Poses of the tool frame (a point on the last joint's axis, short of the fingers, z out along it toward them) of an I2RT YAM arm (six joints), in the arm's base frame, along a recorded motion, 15 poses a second.
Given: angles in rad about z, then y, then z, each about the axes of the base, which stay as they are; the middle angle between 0 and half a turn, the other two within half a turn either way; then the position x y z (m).
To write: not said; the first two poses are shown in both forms.
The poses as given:
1: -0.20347, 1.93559, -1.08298, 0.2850, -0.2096, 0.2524
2: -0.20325, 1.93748, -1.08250, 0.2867, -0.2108, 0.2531
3: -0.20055, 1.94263, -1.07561, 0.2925, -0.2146, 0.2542
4: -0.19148, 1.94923, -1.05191, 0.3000, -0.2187, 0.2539
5: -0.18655, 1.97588, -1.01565, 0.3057, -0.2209, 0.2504
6: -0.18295, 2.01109, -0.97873, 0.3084, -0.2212, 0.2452
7: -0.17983, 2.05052, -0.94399, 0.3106, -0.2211, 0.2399
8: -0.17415, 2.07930, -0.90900, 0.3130, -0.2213, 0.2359
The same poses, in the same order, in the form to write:
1: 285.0, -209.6, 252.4, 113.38, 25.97, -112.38
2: 286.7, -210.8, 253.1, 113.50, 25.97, -112.43
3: 292.5, -214.6, 254.2, 113.90, 26.28, -112.59
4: 300.0, -218.7, 253.9, 114.60, 27.44, -112.89
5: 305.7, -220.9, 250.4, 116.77, 28.97, -114.42
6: 308.4, -221.2, 245.2, 119.59, 30.32, -116.48
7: 310.6, -221.1, 239.9, 122.72, 31.36, -118.79
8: 313.0, -221.3, 235.9, 125.24, 32.46, -120.75
